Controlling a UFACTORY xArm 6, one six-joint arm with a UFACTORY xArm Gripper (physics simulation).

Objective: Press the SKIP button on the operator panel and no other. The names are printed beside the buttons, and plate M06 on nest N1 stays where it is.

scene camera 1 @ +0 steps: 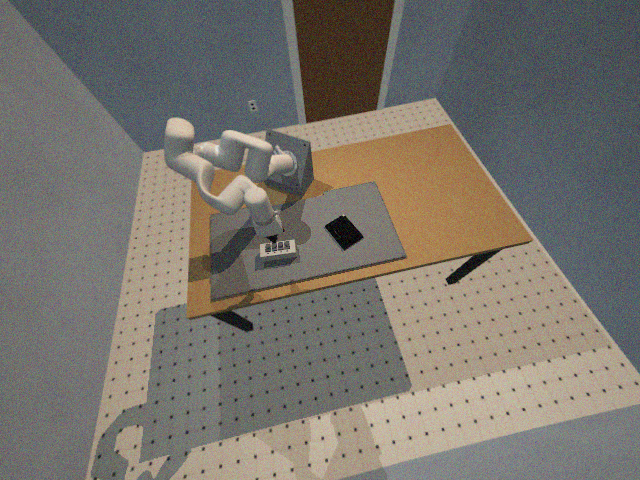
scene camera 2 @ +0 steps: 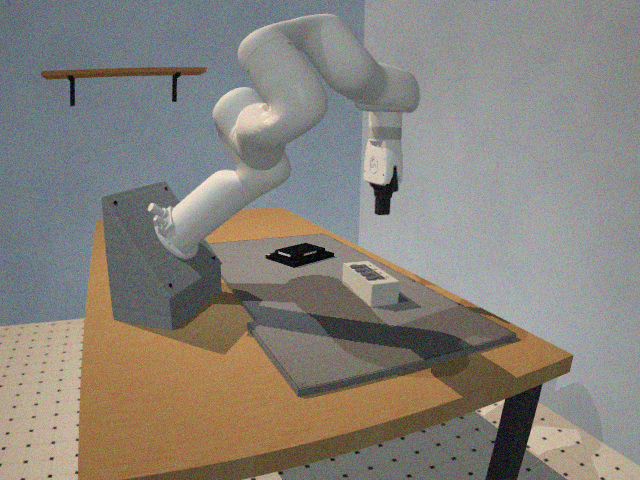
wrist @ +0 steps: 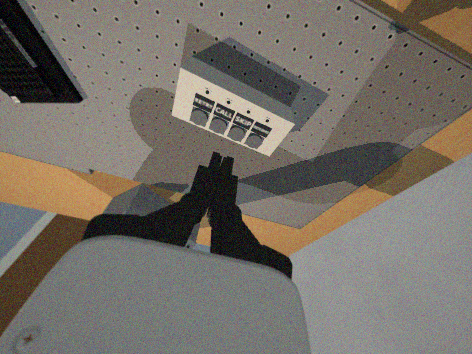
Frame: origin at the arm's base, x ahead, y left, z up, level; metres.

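Seen in the pictures: gripper, between the fingertips: [scene camera 1: 274, 240] [scene camera 2: 382, 214] [wrist: 218, 167]; arm's base, origin of its link: [scene camera 1: 287, 163] [scene camera 2: 175, 235].
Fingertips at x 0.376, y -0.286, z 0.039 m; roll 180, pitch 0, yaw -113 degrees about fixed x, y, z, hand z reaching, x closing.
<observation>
Pixels of each thing's top centre, then the offset from my fingertips to it. Level surfaces: height alone.
- operator panel, centre of its top: [wrist: 232, 120] [scene camera 2: 370, 270] [scene camera 1: 277, 247] dy +0.004, dx -0.032, dz -0.130 m
- SKIP button, centre of its top: [wrist: 236, 134] dy -0.001, dx -0.055, dz -0.130 m
- CALL button, centre of its top: [wrist: 218, 126] dy +0.025, dx -0.041, dz -0.130 m
- Black plate M06, centre of its top: [scene camera 2: 300, 249] [scene camera 1: 344, 229] dy +0.327, dx +0.063, dz -0.160 m
- grey perforated board, height of its surface: dz -0.186 m
- wooden table, height of its surface: dz -0.199 m
The operator panel [scene camera 1: 278, 254] [scene camera 2: 384, 295] [wrist: 182, 99] is a pale box with a row of round grey buttons. In the wrist view, the SKIP button [wrist: 236, 133] is third from the left, beside the CALL button [wrist: 219, 125]. The leftmost label looks like RETRY; the rightmost is too blurred to read. My gripper [scene camera 1: 273, 239] [scene camera 2: 382, 212] [wrist: 218, 167] is shut and empty, pointing down high above the panel's area. In the wrist view its tips appear just below the button row. Black plate M06 [scene camera 1: 344, 231] [scene camera 2: 302, 252] [wrist: 16, 70] sits on its dark nest; its name is not readable.
The panel and nest stand on a grey perforated board [scene camera 1: 361, 206] [scene camera 2: 320, 372] [wrist: 120, 45] on the wooden table [scene camera 1: 423, 180] [scene camera 2: 155, 403]. The arm's grey angled base [scene camera 1: 305, 170] [scene camera 2: 134, 268] stands behind the board. Arm shadows cross the board.
</observation>
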